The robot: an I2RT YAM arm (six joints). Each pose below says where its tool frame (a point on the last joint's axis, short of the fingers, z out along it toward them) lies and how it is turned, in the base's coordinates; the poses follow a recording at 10 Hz.
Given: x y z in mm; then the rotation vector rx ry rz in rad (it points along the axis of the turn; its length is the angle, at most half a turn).
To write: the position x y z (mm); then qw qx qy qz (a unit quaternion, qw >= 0). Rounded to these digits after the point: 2 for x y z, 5 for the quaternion.
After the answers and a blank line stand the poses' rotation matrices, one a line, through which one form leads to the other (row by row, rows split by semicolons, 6 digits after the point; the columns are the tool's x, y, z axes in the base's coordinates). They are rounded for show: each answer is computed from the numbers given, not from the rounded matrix.
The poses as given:
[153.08 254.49 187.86 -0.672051 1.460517 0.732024]
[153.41 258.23 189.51 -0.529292 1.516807 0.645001]
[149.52 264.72 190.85 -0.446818 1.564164 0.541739]
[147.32 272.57 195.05 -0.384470 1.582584 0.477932]
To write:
[153.08 254.49 187.86 0.63463 -0.29401 0.63894 0.32024]
[153.41 258.23 189.51 0.64820 -0.23282 0.66719 0.28371]
[149.52 264.72 190.85 0.65449 -0.19703 0.68974 0.23889]
[147.32 272.57 195.05 0.66100 -0.16998 0.69967 0.21130]

-0.021605 -0.782179 0.622679; 0.030767 0.622009 0.782405; -0.999293 0.036062 0.010627
-0.051261 -0.678468 0.732839; 0.057142 0.730609 0.680401; -0.997049 0.076754 0.001318
-0.065632 -0.584507 0.808730; 0.040899 0.808221 0.587458; -0.997005 0.071632 -0.029139
-0.068377 -0.517191 0.853134; 0.041478 0.852922 0.520387; -0.996797 0.070969 -0.036868

